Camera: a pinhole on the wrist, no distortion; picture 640 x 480 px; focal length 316.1 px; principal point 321.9 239.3 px. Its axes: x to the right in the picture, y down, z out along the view. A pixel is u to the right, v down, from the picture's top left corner.
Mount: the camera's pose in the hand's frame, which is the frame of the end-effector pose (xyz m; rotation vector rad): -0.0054 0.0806 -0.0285 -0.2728 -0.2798 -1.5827
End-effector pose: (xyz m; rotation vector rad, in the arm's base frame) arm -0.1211 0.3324 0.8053 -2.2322 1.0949 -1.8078
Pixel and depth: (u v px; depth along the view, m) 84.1 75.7 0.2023
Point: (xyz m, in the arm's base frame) -0.1732 0.1308 0.5464
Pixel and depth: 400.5 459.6 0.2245
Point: 0.0171 0.0991 0.8198
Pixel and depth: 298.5 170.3 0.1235
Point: -0.1123 0.2206 0.6911
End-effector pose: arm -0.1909 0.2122 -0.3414 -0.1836 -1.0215 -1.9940
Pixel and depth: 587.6 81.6 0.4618
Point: -0.2548 0.7882 -0.1778
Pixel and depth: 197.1 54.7 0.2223
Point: 0.0381 0.3322 -0.1627
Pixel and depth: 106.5 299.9 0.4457
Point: 0.0745 0.2118 0.1937
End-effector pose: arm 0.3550 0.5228 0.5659 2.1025 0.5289 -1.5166
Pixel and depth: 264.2 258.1 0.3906
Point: 0.2828 0.1108 0.5101
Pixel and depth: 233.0 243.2 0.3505
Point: 0.3202 0.1284 0.5417
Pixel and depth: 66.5 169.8 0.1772
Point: 0.4337 0.2465 0.6258
